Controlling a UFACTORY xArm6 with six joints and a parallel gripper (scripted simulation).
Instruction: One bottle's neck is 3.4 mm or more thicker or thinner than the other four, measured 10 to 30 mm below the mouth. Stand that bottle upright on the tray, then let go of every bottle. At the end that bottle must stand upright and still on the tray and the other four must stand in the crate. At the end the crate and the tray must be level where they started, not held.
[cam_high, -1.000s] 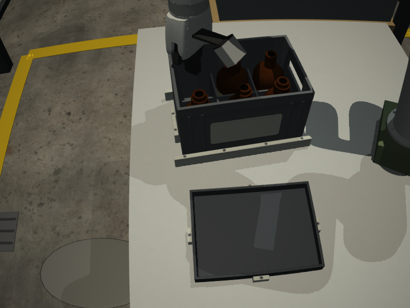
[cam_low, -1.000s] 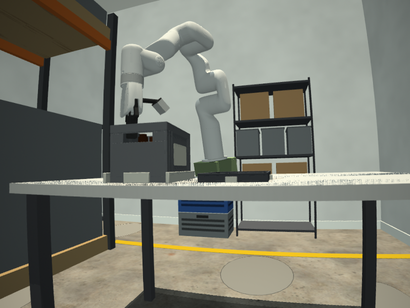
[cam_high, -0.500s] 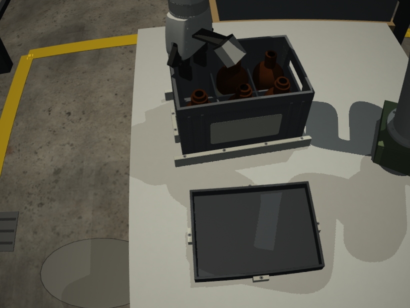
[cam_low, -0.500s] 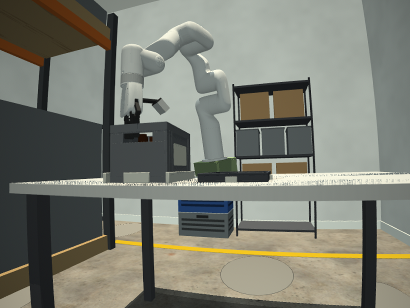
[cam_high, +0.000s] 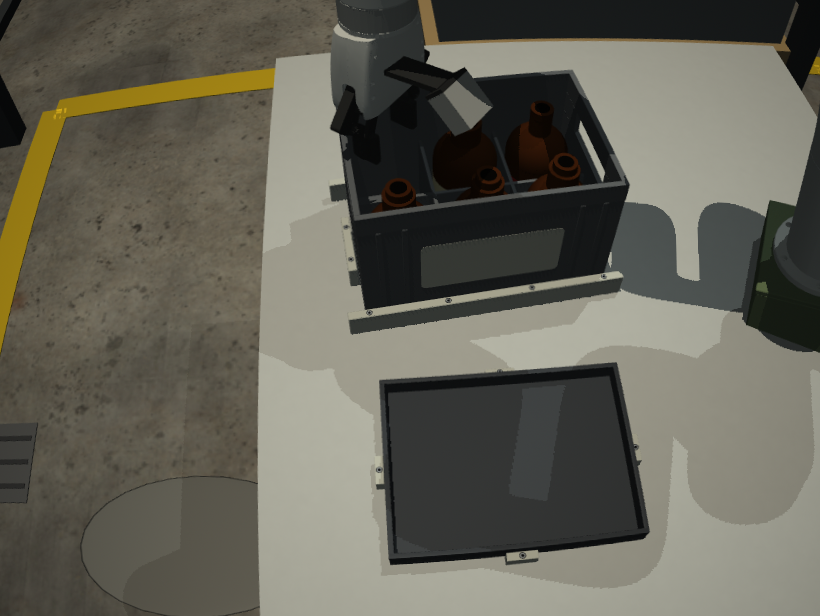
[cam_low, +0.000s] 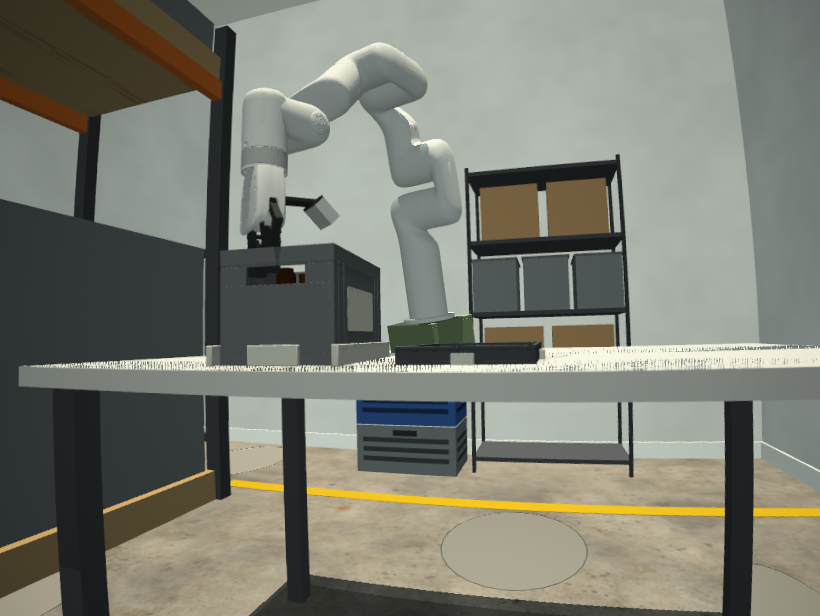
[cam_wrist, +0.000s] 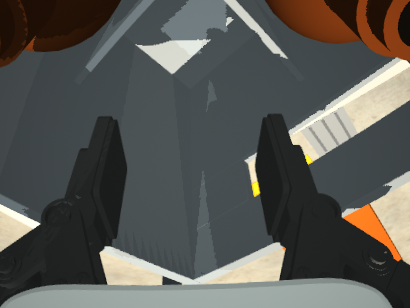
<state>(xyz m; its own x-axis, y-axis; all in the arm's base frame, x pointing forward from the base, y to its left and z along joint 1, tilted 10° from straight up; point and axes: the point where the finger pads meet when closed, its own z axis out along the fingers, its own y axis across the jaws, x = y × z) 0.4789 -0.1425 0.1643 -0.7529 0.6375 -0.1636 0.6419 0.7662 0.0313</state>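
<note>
The dark crate lies 90 mm behind my hand, 70 mm below it and 40 mm to the left of it. Round my hand: glass bottle (170 mm behind, 70 mm below, 10 mm to the right); then dark tray (320 mm to the left, 150 mm below, 90 mm behind).
</note>
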